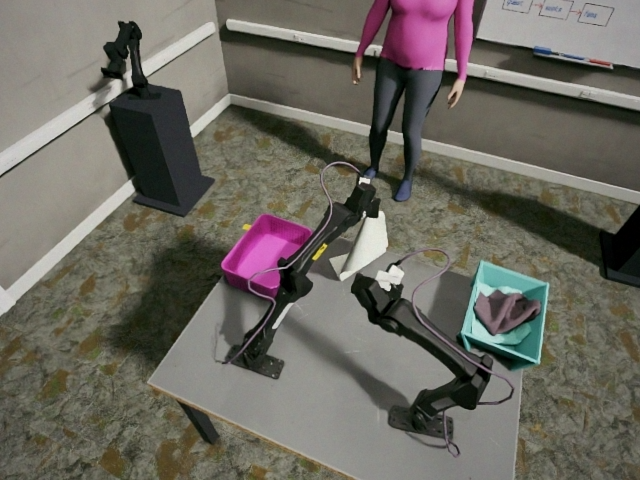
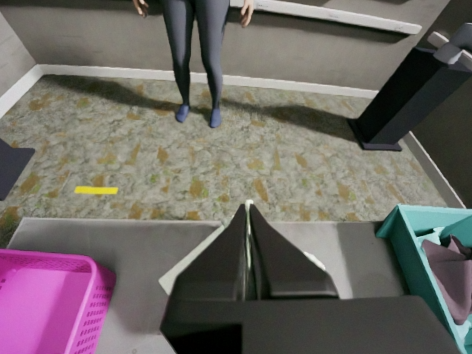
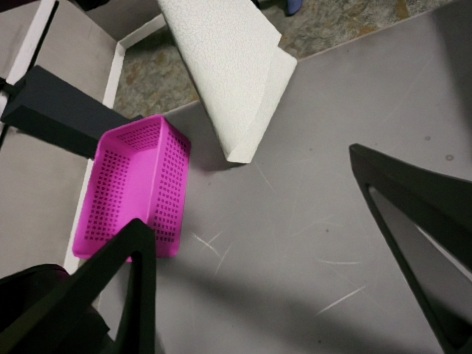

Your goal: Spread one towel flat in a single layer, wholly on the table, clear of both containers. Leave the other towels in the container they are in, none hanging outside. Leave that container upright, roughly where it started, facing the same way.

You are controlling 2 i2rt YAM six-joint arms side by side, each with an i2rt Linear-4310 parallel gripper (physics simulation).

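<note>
A white towel (image 1: 368, 242) (image 2: 192, 261) (image 3: 225, 65) hangs folded on itself from my left gripper (image 1: 372, 210) (image 2: 247, 210), which is shut on it above the table's far edge; its lower tip is at or just above the table. My right gripper (image 1: 377, 292) (image 3: 237, 194) is open and empty over the middle of the table, apart from the towel. The teal container (image 1: 541, 330) (image 2: 407, 257) stands upright at the right, holding a mauve towel (image 1: 504, 310) (image 2: 452, 275) on a pale teal towel (image 1: 509, 338). A pink basket (image 1: 238, 277) (image 2: 95, 300) (image 3: 170, 185) is empty.
The grey table (image 1: 330, 413) (image 2: 135, 315) (image 3: 310, 215) carries both arms. The pink basket stands at its far left corner, beside the left arm. The right arm's forearm passes near the teal container. A person (image 1: 413, 93) (image 2: 200, 55) stands beyond the table.
</note>
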